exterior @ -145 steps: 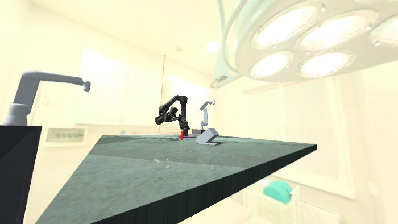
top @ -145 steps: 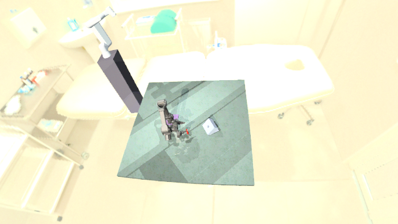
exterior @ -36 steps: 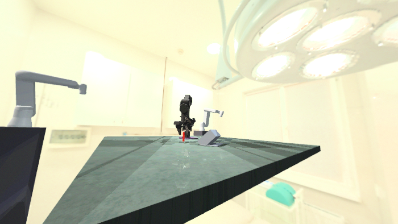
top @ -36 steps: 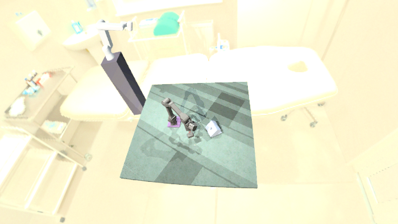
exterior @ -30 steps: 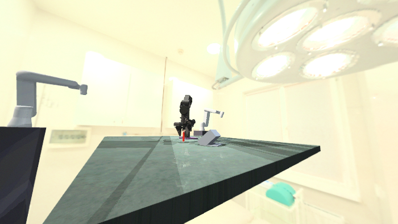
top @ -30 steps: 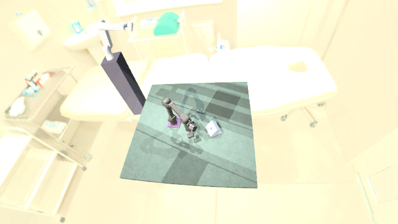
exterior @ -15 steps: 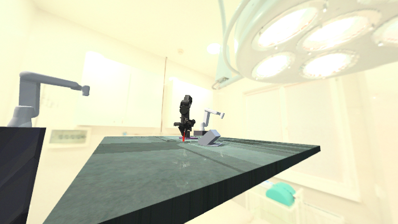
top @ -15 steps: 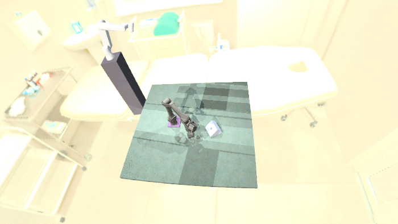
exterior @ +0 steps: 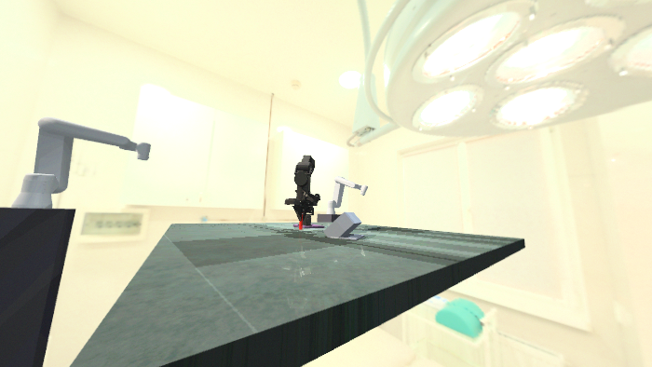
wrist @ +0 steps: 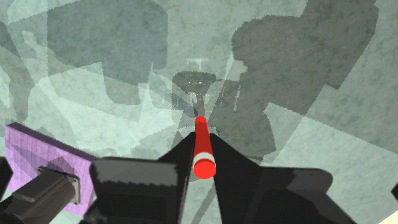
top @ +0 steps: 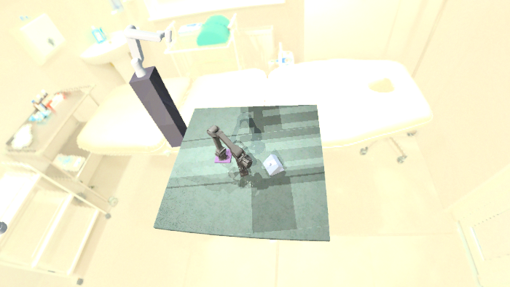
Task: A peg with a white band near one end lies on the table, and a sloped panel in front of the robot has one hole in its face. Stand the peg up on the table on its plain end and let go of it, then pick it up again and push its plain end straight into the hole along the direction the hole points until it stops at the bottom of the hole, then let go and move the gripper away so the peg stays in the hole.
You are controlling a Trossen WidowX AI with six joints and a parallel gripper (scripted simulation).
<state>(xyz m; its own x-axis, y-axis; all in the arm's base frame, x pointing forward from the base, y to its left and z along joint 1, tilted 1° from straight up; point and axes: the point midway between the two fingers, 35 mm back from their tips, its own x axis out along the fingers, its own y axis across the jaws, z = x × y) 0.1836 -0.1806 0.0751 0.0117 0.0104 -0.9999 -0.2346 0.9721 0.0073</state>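
The sloped panel lies 24 cm ahead of my gripper tip, 3 cm to the left of it and 1 cm below it. Round my gripper tip: red peg (2 cm above).
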